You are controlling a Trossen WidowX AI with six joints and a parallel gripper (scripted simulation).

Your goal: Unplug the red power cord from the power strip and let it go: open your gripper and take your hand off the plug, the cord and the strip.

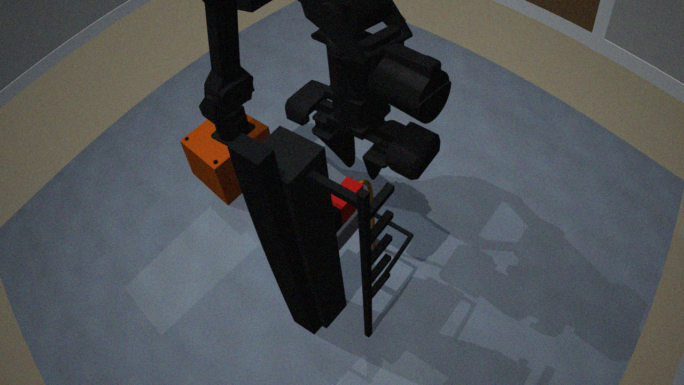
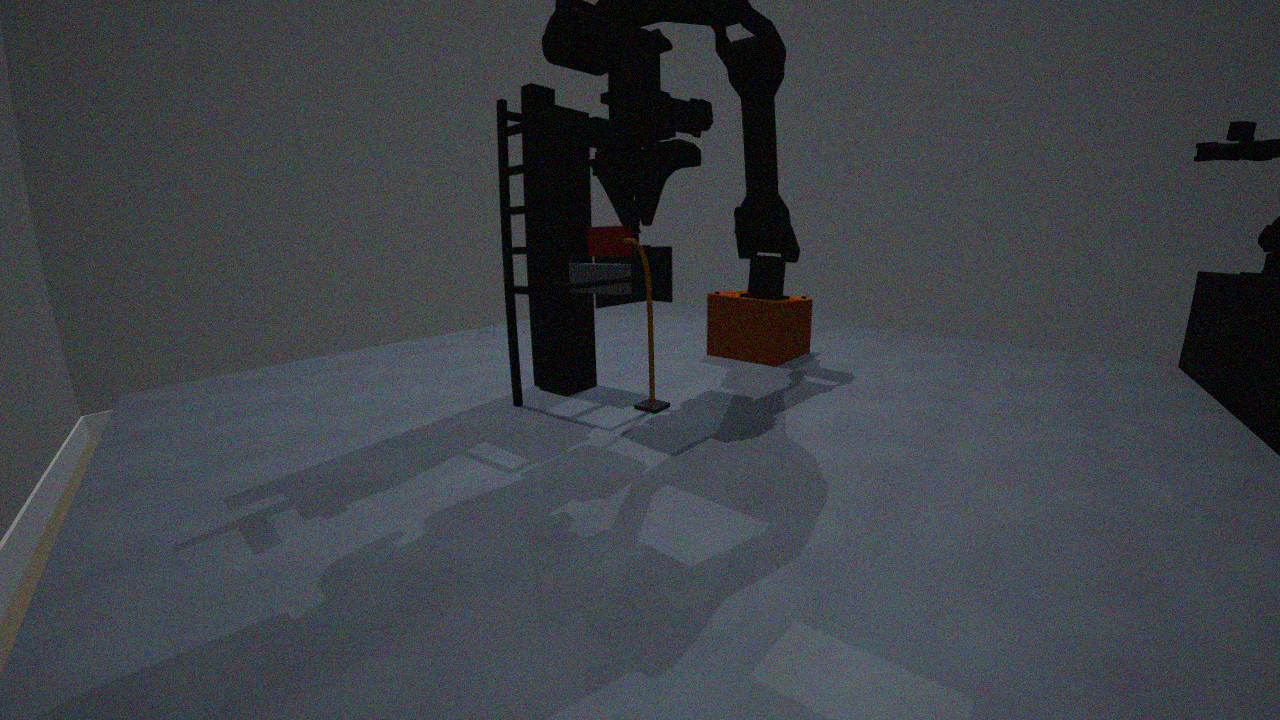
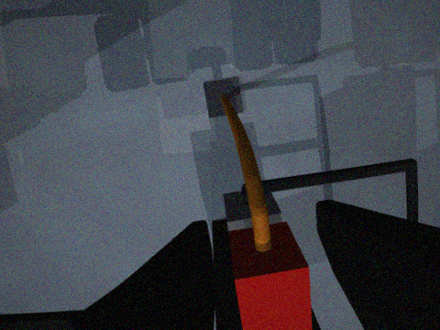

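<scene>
My gripper tip is now 6 cm to the left of the red plug and 1 cm above it. The rest, counted from my gripper tip: foot: 2 cm to the left, 21 cm below; black tower: 16 cm to the right, 1 cm below.
</scene>
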